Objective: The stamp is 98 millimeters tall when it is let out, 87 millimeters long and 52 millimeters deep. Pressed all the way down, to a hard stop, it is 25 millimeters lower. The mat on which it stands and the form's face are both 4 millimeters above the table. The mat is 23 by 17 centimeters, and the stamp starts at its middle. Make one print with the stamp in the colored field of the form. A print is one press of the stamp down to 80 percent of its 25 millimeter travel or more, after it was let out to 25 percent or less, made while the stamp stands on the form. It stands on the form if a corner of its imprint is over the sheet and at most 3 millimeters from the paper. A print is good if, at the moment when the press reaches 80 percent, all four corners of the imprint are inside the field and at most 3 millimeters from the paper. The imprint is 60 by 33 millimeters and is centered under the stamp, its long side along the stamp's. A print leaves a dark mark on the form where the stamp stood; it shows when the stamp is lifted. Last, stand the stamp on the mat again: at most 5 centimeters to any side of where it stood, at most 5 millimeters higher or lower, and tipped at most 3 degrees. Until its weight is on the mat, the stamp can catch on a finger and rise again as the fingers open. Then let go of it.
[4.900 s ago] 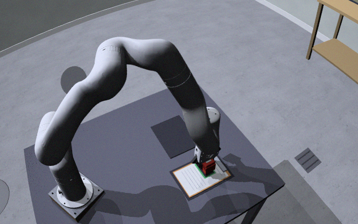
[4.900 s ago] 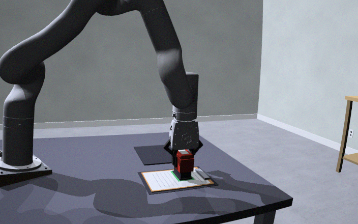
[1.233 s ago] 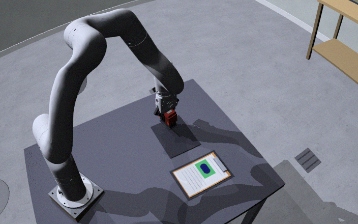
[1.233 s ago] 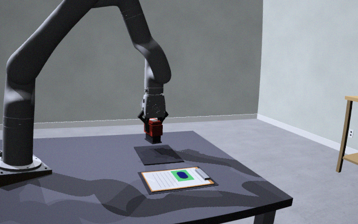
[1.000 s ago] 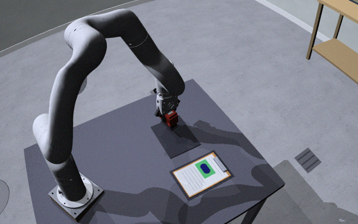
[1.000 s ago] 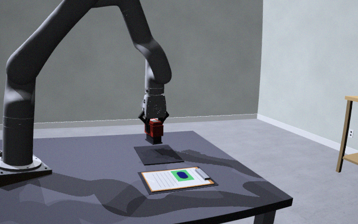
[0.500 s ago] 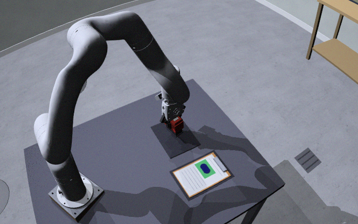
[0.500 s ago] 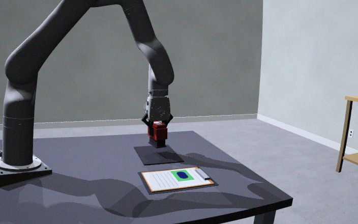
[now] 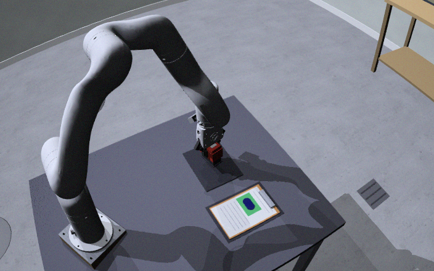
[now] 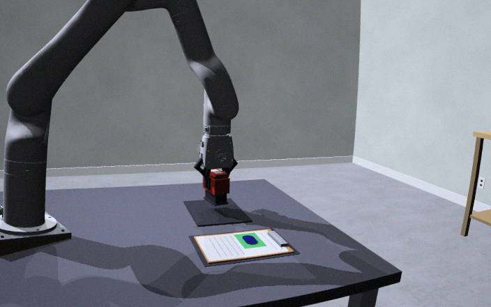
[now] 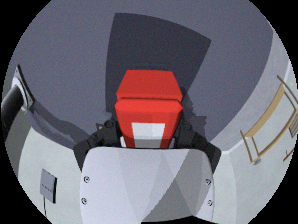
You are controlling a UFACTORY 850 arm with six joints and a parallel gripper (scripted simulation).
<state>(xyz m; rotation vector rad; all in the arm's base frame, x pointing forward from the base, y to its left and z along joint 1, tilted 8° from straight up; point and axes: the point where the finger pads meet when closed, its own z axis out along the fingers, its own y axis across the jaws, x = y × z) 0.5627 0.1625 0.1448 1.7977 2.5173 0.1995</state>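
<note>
Right now my hand is 10 cm above the dark mat. The rest, counted from my hand: red stamp 2 cm below; form 26 cm to the right, 9 cm below, 5 cm ahead.
</note>
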